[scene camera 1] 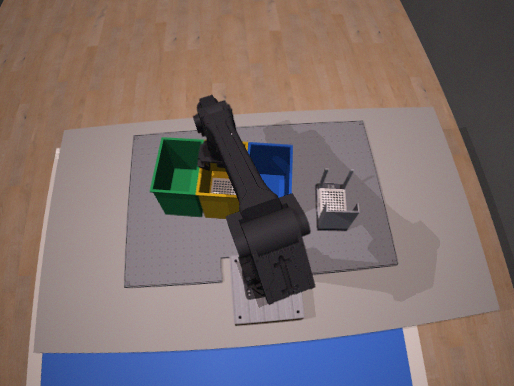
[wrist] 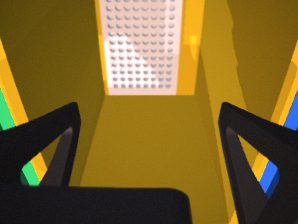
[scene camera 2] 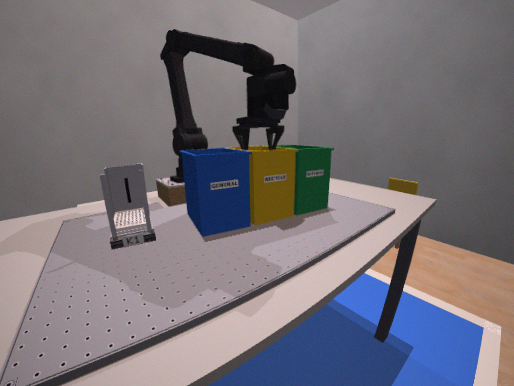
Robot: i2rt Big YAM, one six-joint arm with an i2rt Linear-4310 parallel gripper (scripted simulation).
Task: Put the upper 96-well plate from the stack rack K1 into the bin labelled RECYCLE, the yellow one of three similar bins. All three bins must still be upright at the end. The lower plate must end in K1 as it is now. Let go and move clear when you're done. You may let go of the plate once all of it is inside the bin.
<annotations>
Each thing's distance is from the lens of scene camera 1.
yellow recycle bin (scene camera 1: 214,205): 1.06 m
green bin (scene camera 1: 175,169): 1.25 m
blue general bin (scene camera 1: 272,161): 1.14 m
The marked spots on the green bin and the yellow recycle bin are 0.25 m apart.
</annotations>
